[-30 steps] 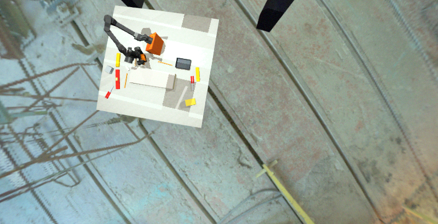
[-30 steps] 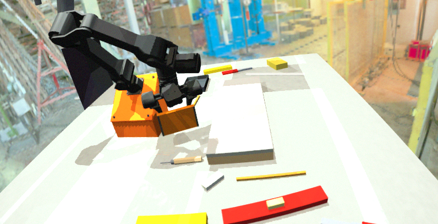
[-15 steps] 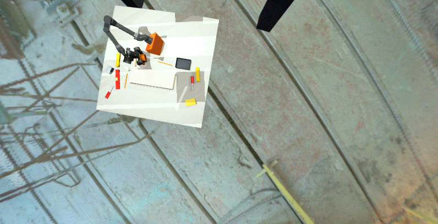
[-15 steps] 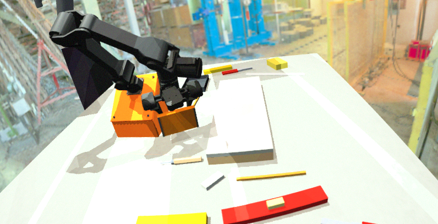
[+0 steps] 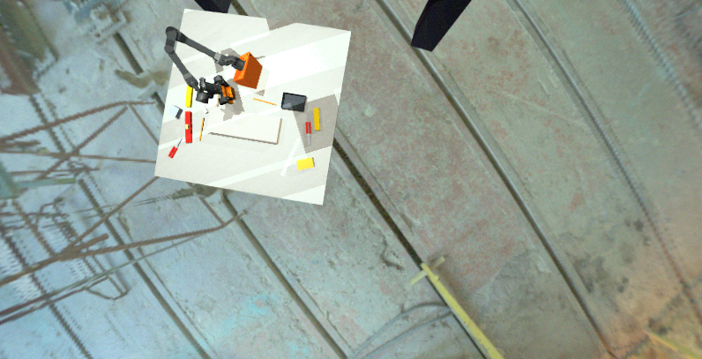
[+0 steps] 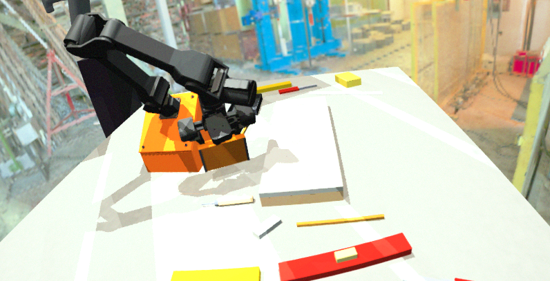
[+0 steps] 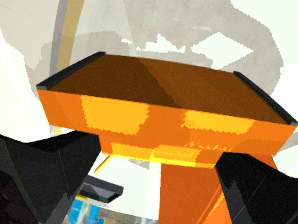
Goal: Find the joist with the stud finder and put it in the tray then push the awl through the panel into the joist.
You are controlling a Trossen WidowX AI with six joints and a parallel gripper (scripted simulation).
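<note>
Now: gripper tip 10 mm short of the stud finder. Round my gripper tip: white block (150 mm ahead, 220 mm to the right, 70 mm below); then awl (30 mm ahead, 150 mm to the right, 70 mm below); then dark tray (60 mm behind, 420 mm to the left, 60 mm below).
</note>
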